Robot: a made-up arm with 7 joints.
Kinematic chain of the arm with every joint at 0, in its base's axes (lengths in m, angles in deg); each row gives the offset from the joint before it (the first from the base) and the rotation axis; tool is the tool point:
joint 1: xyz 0 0 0.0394 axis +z
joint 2: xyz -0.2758 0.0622 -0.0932 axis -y
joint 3: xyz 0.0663 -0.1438 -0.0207 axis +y
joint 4: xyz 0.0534 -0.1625 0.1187 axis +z
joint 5: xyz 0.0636 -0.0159 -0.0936 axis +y
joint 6: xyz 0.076 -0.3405 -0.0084 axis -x
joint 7: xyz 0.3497 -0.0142 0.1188 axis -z
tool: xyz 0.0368 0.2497 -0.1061
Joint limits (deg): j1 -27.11..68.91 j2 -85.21..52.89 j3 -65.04..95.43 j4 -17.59..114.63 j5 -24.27..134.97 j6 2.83..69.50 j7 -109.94..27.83
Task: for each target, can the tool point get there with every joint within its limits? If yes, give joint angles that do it. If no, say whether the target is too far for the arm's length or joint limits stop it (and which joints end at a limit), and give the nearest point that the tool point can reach.
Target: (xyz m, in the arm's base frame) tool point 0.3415 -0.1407 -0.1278
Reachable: yes | joints 36.03 14.59 -13.07 35.14 42.62 42.43 -46.58
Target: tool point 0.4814 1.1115 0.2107
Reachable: no: joint limits stop it (at a limit: joint 1, joint 5, joint 6, joint 7) | nearest point 0.3321 0.4627 0.0934 | short by 0.676 m
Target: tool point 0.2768 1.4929 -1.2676
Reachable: no: too far | nearest point -0.1396 0.4792 -0.5666 | short by 1.301 m
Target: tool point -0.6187 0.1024 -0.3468
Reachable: yes | joints -6.36 -22.76 81.71 63.57 37.91 22.56 0.41
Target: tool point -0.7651 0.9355 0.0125
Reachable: no: joint limits stop it (at a limit: joint 1, joint 2, joint 3, joint 6, joint 7) | nearest point -0.6530 0.6138 -0.0421 | short by 0.345 m
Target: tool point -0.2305 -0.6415 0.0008
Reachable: yes | joints 19.42 -62.62 71.79 27.95 103.74 55.77 -44.84
